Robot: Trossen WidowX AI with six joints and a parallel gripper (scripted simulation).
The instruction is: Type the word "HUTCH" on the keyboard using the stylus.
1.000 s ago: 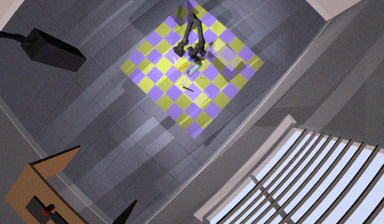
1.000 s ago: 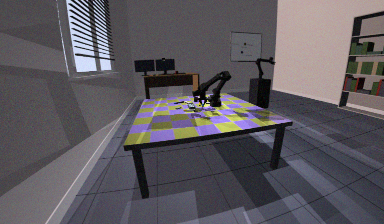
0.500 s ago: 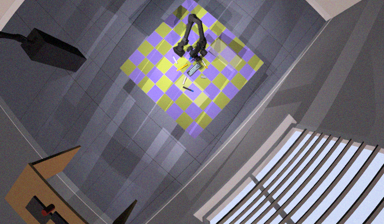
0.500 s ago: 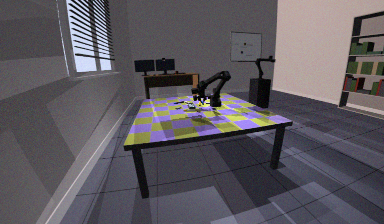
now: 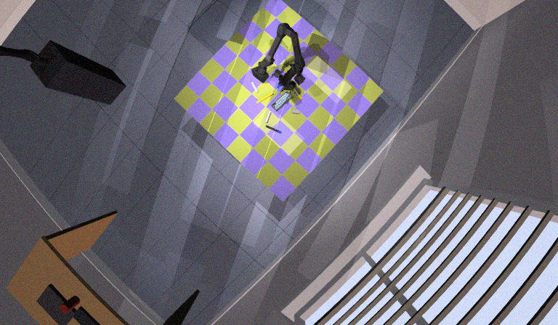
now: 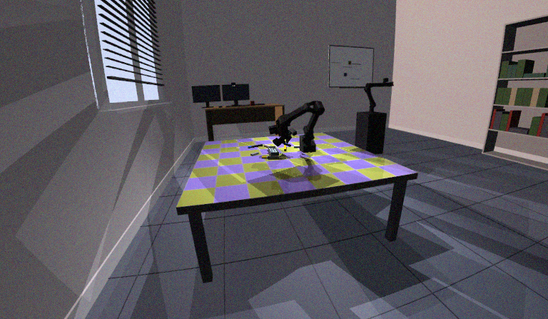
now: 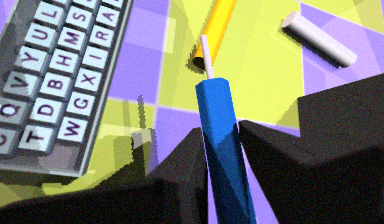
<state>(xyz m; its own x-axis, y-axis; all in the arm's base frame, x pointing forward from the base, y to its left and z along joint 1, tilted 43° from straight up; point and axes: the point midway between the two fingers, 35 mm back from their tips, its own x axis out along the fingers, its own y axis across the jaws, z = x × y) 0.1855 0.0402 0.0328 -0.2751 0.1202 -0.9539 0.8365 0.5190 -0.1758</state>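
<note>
Now: gripper tip 1 cm to the left of the blue stylus. The rest, counted from my gripper tip: yellow pen 14 cm to the right, 7 cm below, 3 cm behind; dark pen 27 cm to the right, 24 cm ahead, 7 cm below.
</note>
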